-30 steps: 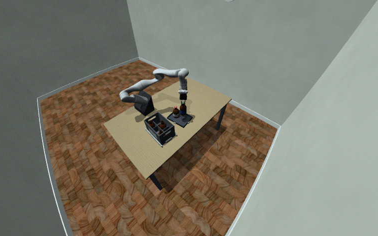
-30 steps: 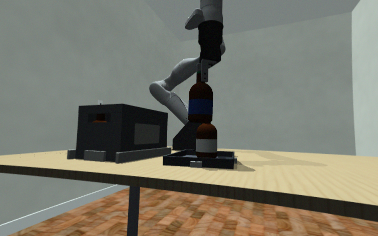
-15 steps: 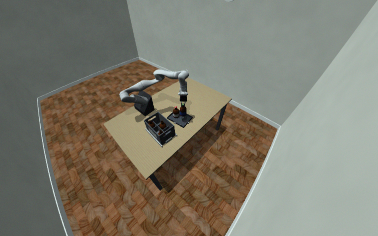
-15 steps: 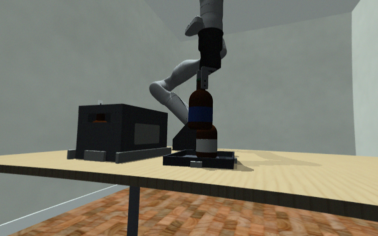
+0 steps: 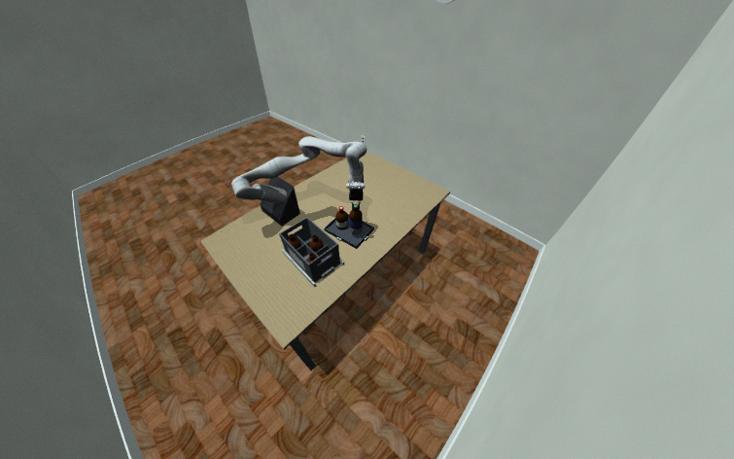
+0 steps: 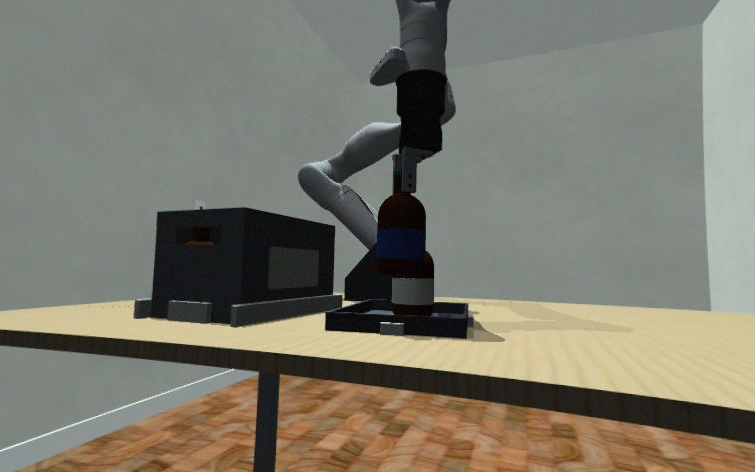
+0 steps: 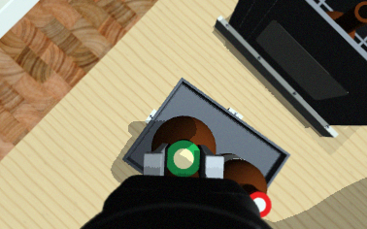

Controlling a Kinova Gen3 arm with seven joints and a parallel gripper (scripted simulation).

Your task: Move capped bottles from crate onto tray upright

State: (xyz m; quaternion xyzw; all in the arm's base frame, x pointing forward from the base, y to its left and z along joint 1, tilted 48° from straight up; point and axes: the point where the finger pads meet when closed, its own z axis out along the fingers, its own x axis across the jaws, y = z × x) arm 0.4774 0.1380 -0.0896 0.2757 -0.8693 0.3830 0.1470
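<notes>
Right now my hand is 6 cm above the green-capped bottle. Round my hand: black tray: 21 cm below, 5 cm behind; then dark crate: 30 cm to the right, 14 cm below, 7 cm behind.
</notes>
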